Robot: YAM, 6 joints.
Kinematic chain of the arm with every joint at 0, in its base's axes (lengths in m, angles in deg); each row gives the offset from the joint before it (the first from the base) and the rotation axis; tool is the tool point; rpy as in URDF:
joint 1: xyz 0 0 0.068 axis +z
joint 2: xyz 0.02 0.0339 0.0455 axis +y
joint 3: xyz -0.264 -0.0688 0 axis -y
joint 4: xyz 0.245 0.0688 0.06 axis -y
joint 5: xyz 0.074 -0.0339 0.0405 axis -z
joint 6: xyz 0.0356 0 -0.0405 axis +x
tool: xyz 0 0 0 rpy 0 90 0
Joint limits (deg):
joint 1: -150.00..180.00
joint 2: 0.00..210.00
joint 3: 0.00..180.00
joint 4: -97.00..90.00
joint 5: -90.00..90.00
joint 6: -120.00..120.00
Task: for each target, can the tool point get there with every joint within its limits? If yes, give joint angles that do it. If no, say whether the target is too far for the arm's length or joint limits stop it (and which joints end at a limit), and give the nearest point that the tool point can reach.
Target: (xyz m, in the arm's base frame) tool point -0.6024 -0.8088 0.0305
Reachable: no: too far | nearest point -0.3845 -0.5162 0.0611 | short by 0.366 m
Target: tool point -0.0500 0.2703 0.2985
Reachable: yes | joints 97.17 71.48 36.68 48.59 -26.40 -19.83
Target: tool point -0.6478 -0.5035 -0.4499
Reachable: no: too far | nearest point -0.4244 -0.3298 -0.2364 | short by 0.354 m
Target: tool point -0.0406 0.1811 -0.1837
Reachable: yes | joints 94.70 175.89 66.36 -29.19 -46.01 -31.65
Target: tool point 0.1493 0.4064 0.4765
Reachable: yes | joints 71.09 105.36 111.83 4.80 15.49 -70.12
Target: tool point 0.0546 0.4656 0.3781
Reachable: yes | joints 87.30 114.38 107.24 3.93 66.39 60.37
